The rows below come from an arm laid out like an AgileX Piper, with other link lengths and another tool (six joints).
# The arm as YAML. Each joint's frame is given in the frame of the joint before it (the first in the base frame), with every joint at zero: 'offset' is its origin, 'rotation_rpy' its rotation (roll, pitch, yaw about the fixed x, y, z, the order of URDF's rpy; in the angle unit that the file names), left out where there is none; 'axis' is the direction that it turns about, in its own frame. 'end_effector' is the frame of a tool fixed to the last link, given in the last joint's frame.
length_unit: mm
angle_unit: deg
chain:
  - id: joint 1
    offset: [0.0, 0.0, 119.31]
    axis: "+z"
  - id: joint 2
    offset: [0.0, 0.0, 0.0]
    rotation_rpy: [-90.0, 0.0, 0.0]
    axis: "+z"
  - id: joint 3
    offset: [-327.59, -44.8, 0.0]
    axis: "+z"
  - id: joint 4
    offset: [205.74, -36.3, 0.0]
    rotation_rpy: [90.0, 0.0, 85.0]
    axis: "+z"
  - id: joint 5
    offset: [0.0, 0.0, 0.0]
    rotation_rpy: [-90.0, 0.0, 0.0]
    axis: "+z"
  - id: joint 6
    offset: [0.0, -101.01, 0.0]
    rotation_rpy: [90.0, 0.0, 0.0]
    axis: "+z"
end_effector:
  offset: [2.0, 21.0, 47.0]
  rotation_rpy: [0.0, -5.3, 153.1]
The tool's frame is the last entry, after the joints.
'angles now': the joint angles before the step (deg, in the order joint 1, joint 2, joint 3, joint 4, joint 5, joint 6). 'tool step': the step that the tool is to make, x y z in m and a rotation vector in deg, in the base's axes. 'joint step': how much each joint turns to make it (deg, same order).
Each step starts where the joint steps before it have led.
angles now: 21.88 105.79 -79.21 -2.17 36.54 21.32
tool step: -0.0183 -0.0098 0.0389 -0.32 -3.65 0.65
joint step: 0.05 -6.05 -0.21 -1.51 2.99 -0.32
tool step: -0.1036 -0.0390 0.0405 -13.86 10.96 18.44
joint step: -0.01 -12.98 -0.11 2.07 27.86 -22.58
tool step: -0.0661 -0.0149 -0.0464 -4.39 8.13 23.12
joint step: 0.00 -5.59 17.04 5.73 -1.64 -24.84
